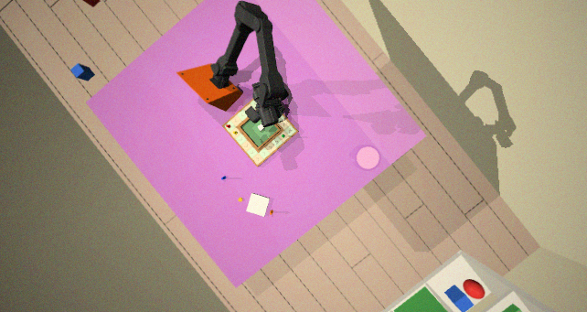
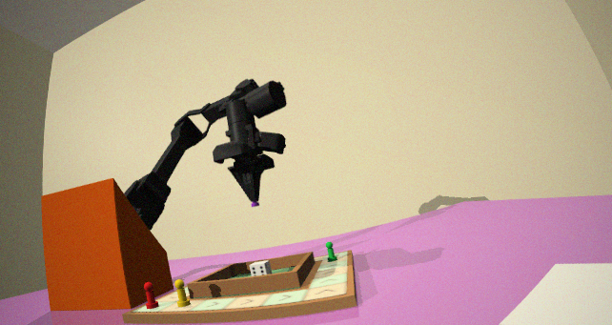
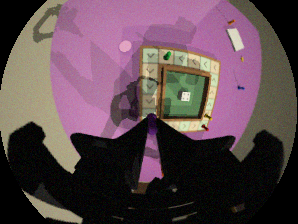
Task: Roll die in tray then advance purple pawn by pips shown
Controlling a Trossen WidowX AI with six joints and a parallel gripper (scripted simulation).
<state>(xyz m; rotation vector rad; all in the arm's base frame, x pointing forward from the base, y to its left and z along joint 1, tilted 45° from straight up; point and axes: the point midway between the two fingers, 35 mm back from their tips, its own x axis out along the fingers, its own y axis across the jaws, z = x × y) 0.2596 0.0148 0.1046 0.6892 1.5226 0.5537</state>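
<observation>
Now: gripper tip 10 mm short of the white die, 100 mm to the left of it and 120 mm above it. Also, from my gripper tip: green tray (10 mm ahead, 110 mm to the right, 140 mm below); green pawn (120 mm ahead, 50 mm to the right, 120 mm below); purple pawn (10 mm above).
</observation>
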